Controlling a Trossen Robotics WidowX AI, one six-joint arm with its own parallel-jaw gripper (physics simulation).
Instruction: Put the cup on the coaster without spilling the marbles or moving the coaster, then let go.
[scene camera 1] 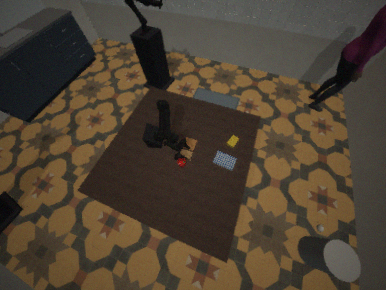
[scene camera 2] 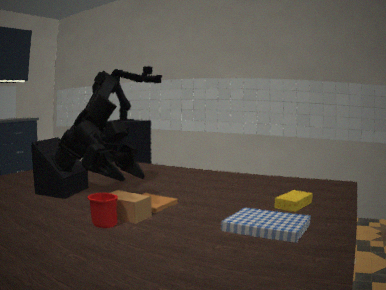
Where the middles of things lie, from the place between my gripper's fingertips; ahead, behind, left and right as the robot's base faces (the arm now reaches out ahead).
Scene:
Now: the light wooden block [scene camera 2: 131,207] 4 cm behind my hand and 8 cm below it. From my hand the other things lie so: blue-and-white checked pad [scene camera 2: 289,227] (29 cm ahead, 12 cm to the left, 9 cm below); red cup [scene camera 2: 103,207] (3 cm behind, 8 cm to the right, 7 cm below).

